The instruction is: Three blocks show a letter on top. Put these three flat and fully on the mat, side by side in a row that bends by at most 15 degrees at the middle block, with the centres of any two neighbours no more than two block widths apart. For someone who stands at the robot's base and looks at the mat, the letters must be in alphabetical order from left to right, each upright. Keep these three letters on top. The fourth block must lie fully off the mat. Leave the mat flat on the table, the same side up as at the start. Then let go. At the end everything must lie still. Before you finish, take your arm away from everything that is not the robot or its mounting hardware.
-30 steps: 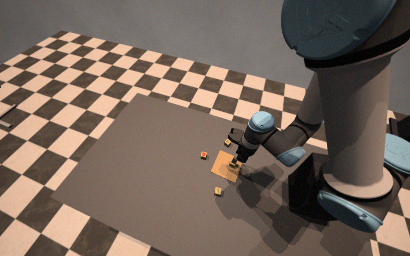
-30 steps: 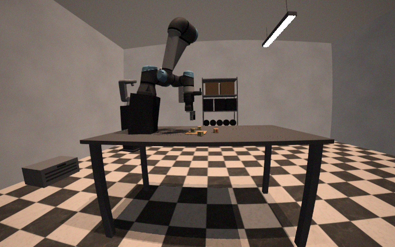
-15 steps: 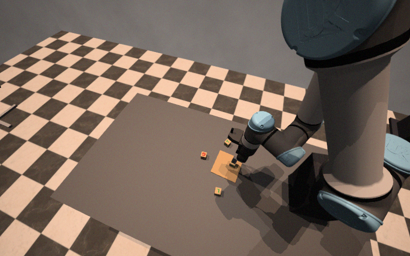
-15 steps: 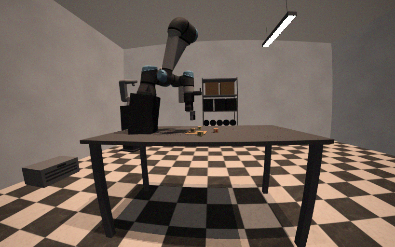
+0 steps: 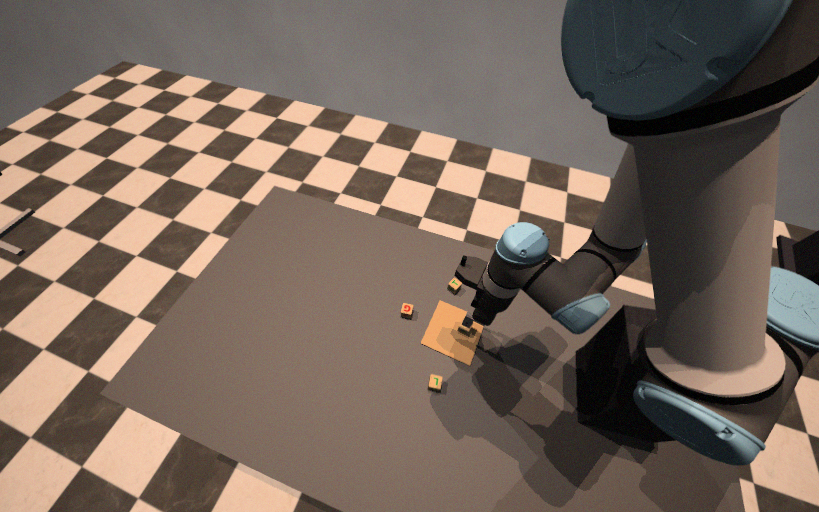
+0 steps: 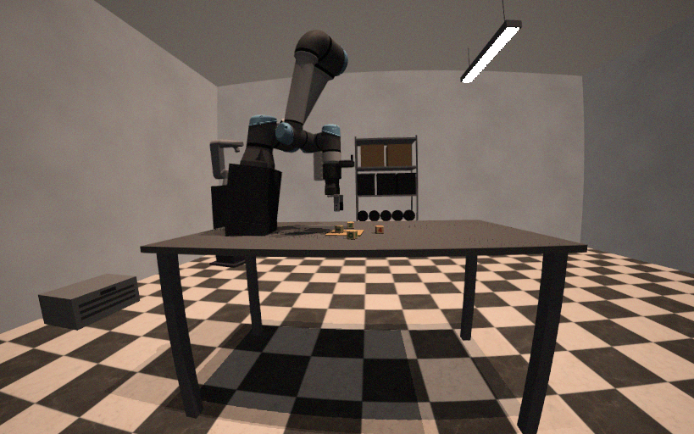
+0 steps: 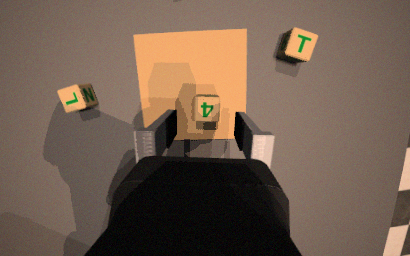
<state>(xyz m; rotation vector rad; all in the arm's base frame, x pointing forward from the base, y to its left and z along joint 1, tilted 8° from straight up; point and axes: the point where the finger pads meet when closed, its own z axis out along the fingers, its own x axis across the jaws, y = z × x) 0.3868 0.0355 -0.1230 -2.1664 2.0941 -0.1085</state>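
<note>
My hand is 110 mm above the orange mat, 20 mm to the right of it and 20 mm short of it.
</note>
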